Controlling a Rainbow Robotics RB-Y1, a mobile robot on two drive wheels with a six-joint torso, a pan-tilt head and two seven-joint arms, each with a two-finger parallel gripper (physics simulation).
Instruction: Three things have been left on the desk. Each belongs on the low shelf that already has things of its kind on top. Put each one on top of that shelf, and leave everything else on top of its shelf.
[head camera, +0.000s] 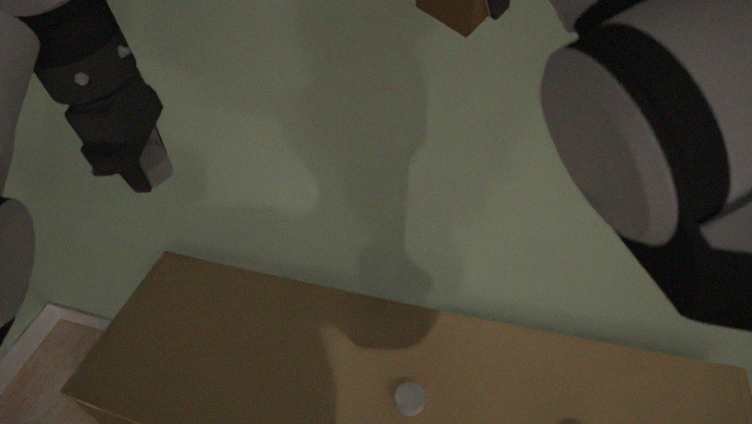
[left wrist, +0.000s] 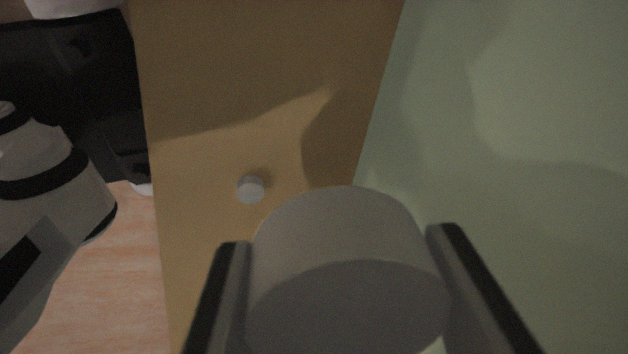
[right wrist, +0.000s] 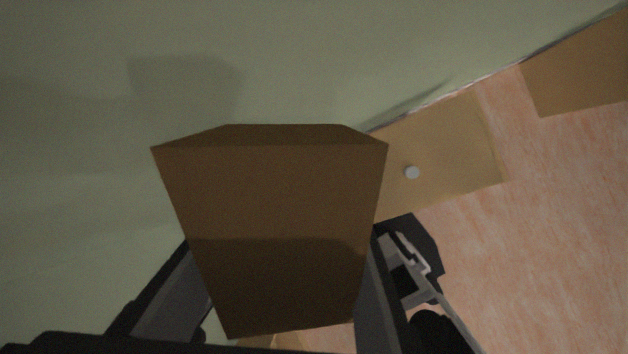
In view: my left gripper (head camera: 151, 172) and a brown cube (right wrist: 278, 217).
My left gripper is seen too in the left wrist view (left wrist: 338, 254).
